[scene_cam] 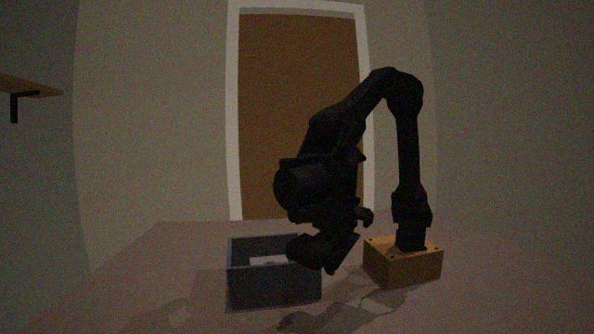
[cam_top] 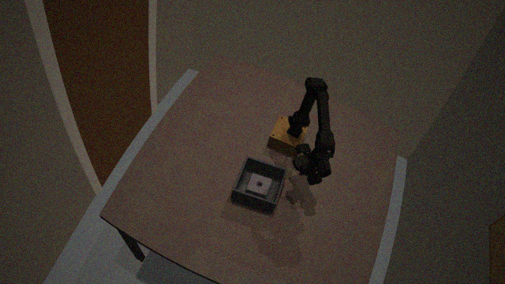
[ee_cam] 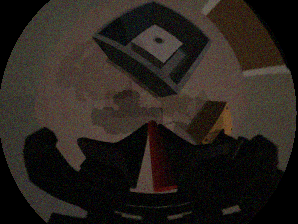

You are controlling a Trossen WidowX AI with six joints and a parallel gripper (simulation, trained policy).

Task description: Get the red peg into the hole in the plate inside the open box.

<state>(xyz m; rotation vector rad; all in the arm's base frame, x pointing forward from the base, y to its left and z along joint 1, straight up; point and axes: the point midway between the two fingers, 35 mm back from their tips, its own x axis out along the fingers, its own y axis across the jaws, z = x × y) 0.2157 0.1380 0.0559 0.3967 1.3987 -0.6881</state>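
Now: gripper tip 130 mm to the left of the plate, 130 mm short of it and 50 mm above it. Also, from my gripper tip: red peg (30 mm above); dark box (130 mm to the right, 130 mm ahead, 70 mm below).
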